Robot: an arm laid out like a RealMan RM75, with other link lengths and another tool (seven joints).
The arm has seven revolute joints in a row. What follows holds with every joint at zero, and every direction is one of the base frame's.
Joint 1 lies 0.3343 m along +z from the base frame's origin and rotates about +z.
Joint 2 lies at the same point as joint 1 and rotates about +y.
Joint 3 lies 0.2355 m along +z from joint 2 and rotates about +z.
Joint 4 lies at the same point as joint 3 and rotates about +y.
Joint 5 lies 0.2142 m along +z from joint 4 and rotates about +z.
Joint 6 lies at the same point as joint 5 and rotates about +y.
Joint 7 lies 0.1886 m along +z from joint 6 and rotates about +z.
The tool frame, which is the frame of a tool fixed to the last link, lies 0.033 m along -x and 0.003 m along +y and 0.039 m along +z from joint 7; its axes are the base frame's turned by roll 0, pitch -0.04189 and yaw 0.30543 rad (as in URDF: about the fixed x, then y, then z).
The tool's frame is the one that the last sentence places.
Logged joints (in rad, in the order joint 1, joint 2, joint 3, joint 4, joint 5, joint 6, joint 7), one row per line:
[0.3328 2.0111 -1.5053 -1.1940 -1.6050 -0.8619 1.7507]
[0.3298 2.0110 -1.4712 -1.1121 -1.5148 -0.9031 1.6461]
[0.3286 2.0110 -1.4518 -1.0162 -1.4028 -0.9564 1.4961]
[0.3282 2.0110 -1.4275 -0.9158 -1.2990 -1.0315 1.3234]
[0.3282 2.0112 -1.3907 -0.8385 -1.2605 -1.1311 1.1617]
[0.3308 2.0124 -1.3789 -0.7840 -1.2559 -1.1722 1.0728]
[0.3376 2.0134 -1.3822 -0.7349 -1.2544 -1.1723 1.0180]
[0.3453 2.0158 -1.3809 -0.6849 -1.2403 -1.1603 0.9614]
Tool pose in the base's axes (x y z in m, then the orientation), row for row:
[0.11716 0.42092 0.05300 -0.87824 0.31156 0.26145 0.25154]
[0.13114 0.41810 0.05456 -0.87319 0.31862 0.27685 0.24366]
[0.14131 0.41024 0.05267 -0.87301 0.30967 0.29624 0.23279]
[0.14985 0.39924 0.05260 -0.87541 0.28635 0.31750 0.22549]
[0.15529 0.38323 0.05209 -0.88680 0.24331 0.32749 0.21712]
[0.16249 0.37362 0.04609 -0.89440 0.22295 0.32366 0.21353]
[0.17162 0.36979 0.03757 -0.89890 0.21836 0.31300 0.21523]
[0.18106 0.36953 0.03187 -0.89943 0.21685 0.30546 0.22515]
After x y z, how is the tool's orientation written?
As a quaternion, x y z w.
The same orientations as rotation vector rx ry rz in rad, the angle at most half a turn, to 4 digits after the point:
[-2.3893 0.8476 0.7113]
[-2.3853 0.8704 0.7563]
[-2.3983 0.8507 0.8138]
[-2.4141 0.7897 0.8756]
[-2.4564 0.6740 0.9071]
[-2.4822 0.6187 0.8982]
[-2.4924 0.6055 0.8679]
[-2.4808 0.5981 0.8425]

